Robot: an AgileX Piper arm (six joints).
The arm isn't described. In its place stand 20 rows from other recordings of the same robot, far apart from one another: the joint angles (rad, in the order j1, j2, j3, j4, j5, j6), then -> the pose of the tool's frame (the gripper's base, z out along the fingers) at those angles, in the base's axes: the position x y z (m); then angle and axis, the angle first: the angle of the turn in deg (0 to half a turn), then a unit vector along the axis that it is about.
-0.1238, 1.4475, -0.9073, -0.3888, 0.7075, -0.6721 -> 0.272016 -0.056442 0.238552 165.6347 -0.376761 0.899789 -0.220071
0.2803, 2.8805, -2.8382, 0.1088, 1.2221, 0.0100 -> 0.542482 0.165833 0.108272 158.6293 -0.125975 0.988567 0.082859
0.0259, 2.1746, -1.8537, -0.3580, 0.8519, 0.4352 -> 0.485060 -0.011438 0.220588 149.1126 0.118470 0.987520 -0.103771
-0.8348, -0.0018, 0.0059, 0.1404, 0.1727, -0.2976 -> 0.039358 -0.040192 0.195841 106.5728 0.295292 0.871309 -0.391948
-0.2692, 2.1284, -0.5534, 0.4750, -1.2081, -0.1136 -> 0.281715 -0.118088 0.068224 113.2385 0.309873 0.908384 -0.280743
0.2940, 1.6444, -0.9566, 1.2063, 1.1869, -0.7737 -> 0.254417 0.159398 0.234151 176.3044 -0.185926 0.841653 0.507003
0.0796, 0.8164, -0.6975, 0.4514, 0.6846, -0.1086 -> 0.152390 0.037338 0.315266 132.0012 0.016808 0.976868 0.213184
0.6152, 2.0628, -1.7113, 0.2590, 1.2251, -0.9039 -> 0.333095 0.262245 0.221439 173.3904 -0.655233 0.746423 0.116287
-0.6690, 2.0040, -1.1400, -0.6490, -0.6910, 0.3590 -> 0.359231 -0.239335 0.186801 101.8070 0.085138 0.985260 -0.148372
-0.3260, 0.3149, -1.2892, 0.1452, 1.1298, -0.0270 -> -0.056306 0.031604 0.471041 93.9516 0.118551 0.990443 -0.070487
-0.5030, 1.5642, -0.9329, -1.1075, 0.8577, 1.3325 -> 0.231133 -0.197446 0.237528 152.5686 0.499491 0.782883 -0.370948
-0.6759, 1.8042, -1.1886, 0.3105, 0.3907, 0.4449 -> 0.308190 -0.233566 0.210465 141.9645 0.630689 0.773037 0.068153
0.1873, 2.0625, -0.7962, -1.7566, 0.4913, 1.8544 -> 0.323614 0.018388 0.059216 149.4124 0.004449 0.978482 -0.206283
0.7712, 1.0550, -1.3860, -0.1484, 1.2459, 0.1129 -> 0.134877 0.113318 0.443488 137.9301 -0.318293 0.943297 0.094234
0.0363, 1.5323, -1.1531, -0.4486, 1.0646, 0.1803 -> 0.296852 -0.023760 0.274171 165.5508 -0.016605 0.980857 -0.194019
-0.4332, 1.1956, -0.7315, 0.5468, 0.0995, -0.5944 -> 0.233451 -0.102792 0.287559 117.8377 0.173490 0.977242 -0.122059
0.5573, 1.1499, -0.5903, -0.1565, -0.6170, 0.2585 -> 0.201815 0.135440 0.314552 91.2175 -0.240903 0.886692 0.394642
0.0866, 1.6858, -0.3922, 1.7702, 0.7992, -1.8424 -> 0.209021 0.082323 0.117974 152.2268 -0.143833 0.910320 0.388110
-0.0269, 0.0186, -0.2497, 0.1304, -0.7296, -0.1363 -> -0.004966 -0.007757 0.344567 30.9846 0.150966 0.975344 -0.160978
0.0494, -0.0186, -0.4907, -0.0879, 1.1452, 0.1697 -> -0.010140 -0.007786 0.268206 121.2560 0.064405 0.997859 0.011370
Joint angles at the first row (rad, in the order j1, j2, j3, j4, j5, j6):
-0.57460, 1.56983, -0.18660, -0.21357, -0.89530, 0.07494
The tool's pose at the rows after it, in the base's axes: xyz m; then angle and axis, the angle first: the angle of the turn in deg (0 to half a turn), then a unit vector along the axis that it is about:
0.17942 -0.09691 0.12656 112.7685 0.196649 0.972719 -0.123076
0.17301 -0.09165 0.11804 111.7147 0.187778 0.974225 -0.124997
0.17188 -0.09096 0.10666 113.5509 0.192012 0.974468 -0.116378
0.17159 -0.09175 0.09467 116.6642 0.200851 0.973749 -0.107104
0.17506 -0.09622 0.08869 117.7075 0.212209 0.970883 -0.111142
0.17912 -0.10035 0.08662 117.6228 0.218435 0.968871 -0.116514
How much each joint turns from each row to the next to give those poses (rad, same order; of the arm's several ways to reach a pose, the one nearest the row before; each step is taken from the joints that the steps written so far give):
0.00002, 0.05673, 0.04079, 0.00389, -0.12708, -0.01908
-0.00007, 0.06741, 0.04390, 0.00223, -0.12780, -0.03325
0.00004, 0.07410, 0.00734, 0.00450, -0.04534, -0.00728
0.00000, 0.06538, -0.00473, 0.01011, -0.00310, 0.00000
0.00001, 0.03998, -0.02108, 0.02258, -0.00254, 0.00001
-0.00075, 0.01901, -0.02070, 0.01335, -0.00199, 0.00000

